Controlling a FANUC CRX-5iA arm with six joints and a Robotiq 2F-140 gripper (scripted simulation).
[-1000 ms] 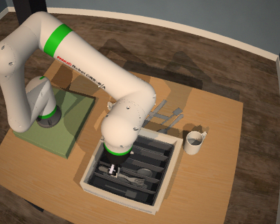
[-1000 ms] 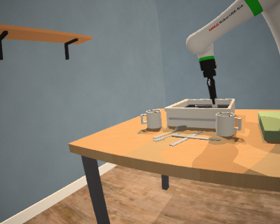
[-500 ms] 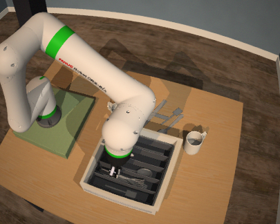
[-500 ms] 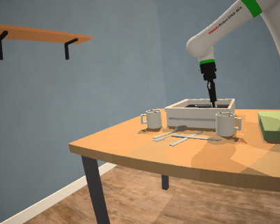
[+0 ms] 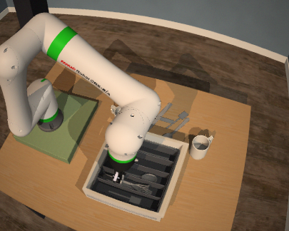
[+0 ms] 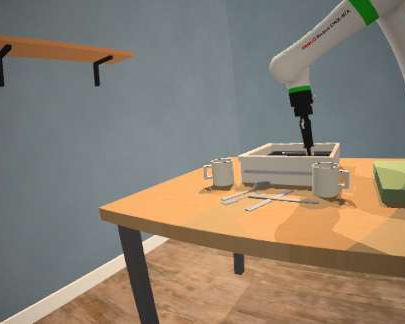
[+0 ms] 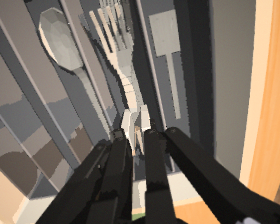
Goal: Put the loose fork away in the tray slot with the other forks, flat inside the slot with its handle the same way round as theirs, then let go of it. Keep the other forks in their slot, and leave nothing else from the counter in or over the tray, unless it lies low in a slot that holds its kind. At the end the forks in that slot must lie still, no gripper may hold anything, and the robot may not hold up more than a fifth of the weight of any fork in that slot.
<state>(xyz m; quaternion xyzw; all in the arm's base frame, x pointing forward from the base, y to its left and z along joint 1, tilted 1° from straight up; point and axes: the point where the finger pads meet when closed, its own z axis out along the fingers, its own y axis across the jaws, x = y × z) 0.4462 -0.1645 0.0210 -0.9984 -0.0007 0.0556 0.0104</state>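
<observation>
Right now the cutlery tray is 50 mm ahead of my hand, 60 mm to the left of it and 10 mm below it.
</observation>
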